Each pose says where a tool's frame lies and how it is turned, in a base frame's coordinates. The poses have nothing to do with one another.
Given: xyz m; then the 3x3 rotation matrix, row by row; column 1 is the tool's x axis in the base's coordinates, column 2 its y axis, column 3 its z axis. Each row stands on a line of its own.
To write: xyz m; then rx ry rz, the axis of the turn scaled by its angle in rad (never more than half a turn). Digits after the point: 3 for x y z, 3 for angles. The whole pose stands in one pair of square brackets.
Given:
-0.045 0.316 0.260
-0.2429 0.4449 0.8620
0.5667 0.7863 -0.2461
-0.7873 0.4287 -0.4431
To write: [-0.045 0.316 0.260 0.770 1.881 0.139]
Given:
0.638 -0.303 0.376
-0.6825 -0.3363 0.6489
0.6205 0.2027 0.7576
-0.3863 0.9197 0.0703
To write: [0.638 -0.303 0.376 0.269 1.717 1.586]
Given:
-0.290 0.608 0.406
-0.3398 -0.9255 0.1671
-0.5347 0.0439 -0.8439
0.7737 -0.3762 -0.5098
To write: [-0.290 0.608 0.406 1.467 -1.903 1.226]
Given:
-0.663 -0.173 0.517
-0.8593 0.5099 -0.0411
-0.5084 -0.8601 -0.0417
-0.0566 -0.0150 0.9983
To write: [-0.663 -0.173 0.517 0.068 0.040 -2.606]
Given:
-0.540 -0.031 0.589
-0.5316 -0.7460 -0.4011
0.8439 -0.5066 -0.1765
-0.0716 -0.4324 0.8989
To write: [-0.540 -0.031 0.589 -0.339 -0.436 2.106]
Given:
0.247 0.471 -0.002
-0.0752 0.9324 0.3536
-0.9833 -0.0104 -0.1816
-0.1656 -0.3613 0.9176
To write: [0.247 0.471 -0.002 -0.149 0.431 -1.591]
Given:
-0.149 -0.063 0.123
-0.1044 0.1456 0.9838
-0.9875 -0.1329 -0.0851
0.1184 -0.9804 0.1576
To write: [-0.149 -0.063 0.123 -1.139 1.101 -1.441]
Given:
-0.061 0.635 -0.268
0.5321 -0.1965 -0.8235
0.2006 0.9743 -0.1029
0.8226 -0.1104 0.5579
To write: [-0.061 0.635 -0.268 -0.004 -0.982 0.237]
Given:
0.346 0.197 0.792
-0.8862 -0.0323 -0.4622
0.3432 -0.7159 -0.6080
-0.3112 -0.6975 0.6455
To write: [0.346 0.197 0.792 -0.633 -1.068 2.657]
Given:
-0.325 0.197 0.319
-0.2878 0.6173 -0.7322
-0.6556 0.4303 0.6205
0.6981 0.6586 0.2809
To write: [-0.325 0.197 0.319 0.037 -1.392 -1.238]
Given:
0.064 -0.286 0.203
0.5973 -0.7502 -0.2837
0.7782 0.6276 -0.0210
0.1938 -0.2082 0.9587
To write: [0.064 -0.286 0.203 -0.109 -0.278 0.889]
